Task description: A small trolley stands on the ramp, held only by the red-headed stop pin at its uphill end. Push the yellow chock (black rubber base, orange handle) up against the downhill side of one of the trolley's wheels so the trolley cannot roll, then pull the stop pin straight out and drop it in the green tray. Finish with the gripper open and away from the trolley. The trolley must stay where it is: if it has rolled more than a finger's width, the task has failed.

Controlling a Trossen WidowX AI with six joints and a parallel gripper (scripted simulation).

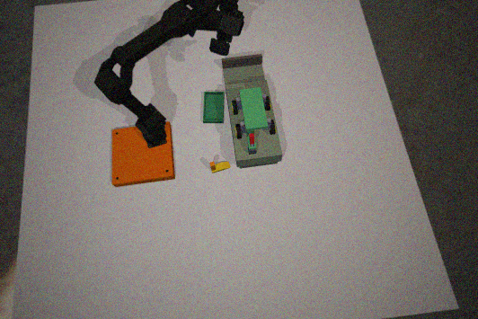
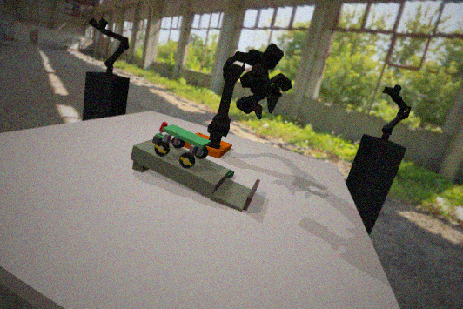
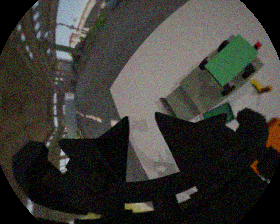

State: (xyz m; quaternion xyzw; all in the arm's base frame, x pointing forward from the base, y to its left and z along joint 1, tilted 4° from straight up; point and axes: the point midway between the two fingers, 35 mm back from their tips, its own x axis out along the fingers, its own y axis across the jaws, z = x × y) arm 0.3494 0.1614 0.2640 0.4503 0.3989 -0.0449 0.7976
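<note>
Now: the yellow chock 18 cm behind my gripper tip, 34 cm to the right of it and 26 cm below it. From my gripper tip the other things lie so: grey-green ramp (3 cm behind, 23 cm to the right, 23 cm below); then green trolley (3 cm behind, 24 cm to the right, 17 cm below); then dark end wall (1 cm ahead, 2 cm to the left, 25 cm below).
</note>
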